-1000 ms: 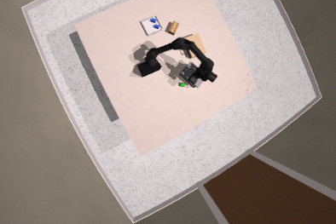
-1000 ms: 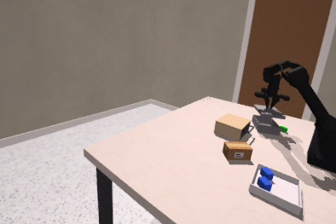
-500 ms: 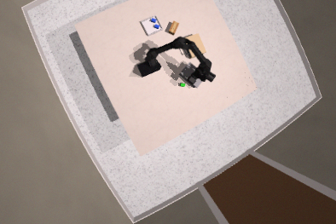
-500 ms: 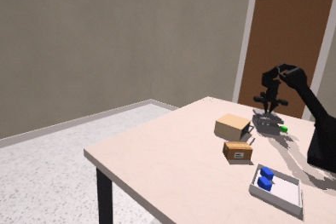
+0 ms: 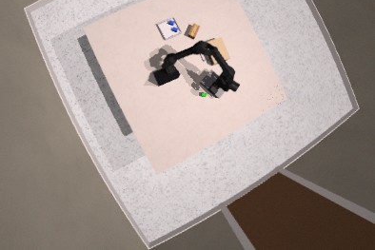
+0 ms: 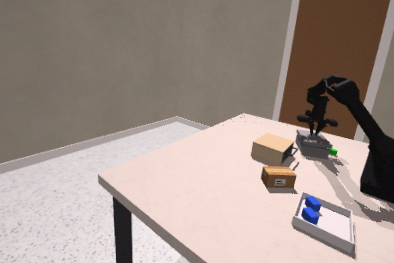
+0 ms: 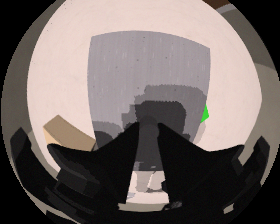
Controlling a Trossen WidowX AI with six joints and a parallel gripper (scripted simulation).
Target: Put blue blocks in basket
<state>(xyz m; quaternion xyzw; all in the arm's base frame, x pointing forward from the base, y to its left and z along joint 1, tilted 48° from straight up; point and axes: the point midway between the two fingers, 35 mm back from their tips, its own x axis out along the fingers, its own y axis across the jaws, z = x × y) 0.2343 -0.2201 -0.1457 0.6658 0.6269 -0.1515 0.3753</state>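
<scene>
My gripper is now 11 cm short of the cardboard box, 44 cm to the right of it and 9 cm above it. The rest, counted from my hand: grey lid: 4 cm below; green block: 11 cm behind, 2 cm to the right, 11 cm below; grey box: 11 cm below.
</scene>
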